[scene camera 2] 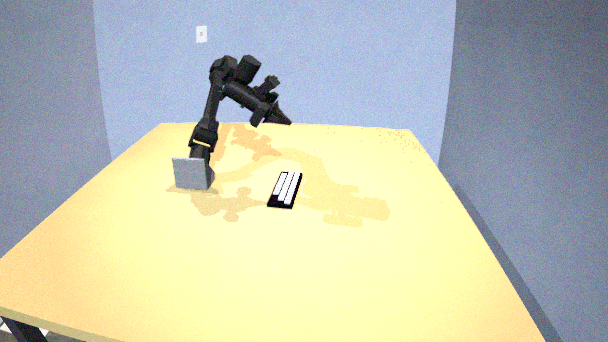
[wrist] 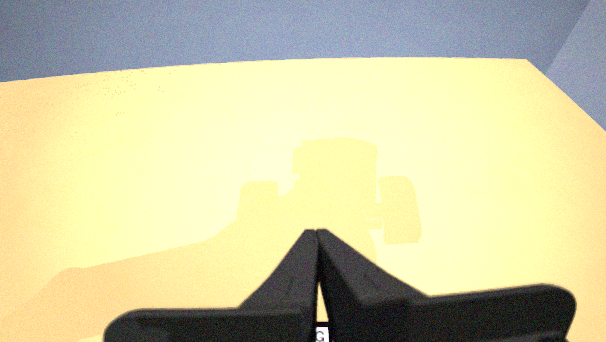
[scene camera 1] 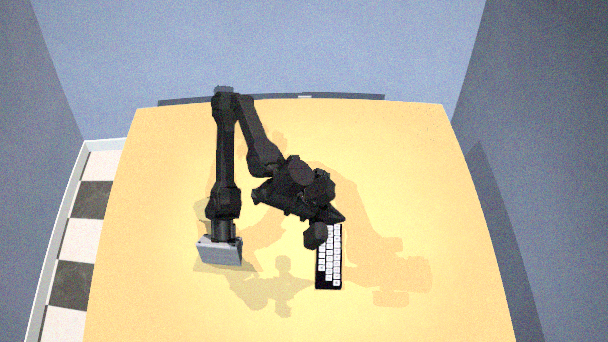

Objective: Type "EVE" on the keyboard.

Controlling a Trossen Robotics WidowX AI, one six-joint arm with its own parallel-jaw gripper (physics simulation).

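Seen in the pictures: gripper, fingertip midpoint: (scene camera 2: 291,124) (wrist: 315,239) (scene camera 1: 344,220); arm's base, link origin: (scene camera 2: 197,165) (scene camera 1: 222,239).
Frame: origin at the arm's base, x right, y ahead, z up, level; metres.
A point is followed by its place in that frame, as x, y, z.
Observation:
A black keyboard (scene camera 1: 321,283) @[0.130, 0.256, -0.049] (scene camera 2: 274,202) @[0.135, 0.260, -0.049] with white keys lies flat on the table. In the first scene view the arm hides its far end. In the wrist view a sliver of the keyboard with a key marked G (wrist: 321,335) @[0.075, 0.306, -0.044] shows through the gap between the finger bases. The other letters are too small or hidden to read. My gripper (scene camera 1: 344,219) @[0.059, 0.303, 0.156] (scene camera 2: 290,122) @[0.059, 0.303, 0.156] (wrist: 315,239) @[0.059, 0.303, 0.156] is shut, its pointed fingertips together with nothing between them. It hangs well above the table, tilted downward, and touches no key.
The yellow table (scene camera 1: 410,165) @[-0.273, 0.621, -0.060] (scene camera 2: 350,270) @[0.411, 0.441, -0.060] (wrist: 175,125) @[-0.106, 0.654, -0.060] carries the arm's grey base block (scene camera 1: 220,251) @[0.050, -0.004, 0.022] (scene camera 2: 190,173) @[0.050, -0.009, -0.004], to the left of the keyboard. Blue-grey walls stand behind the table and at its sides. The arm's shadows fall across the table.

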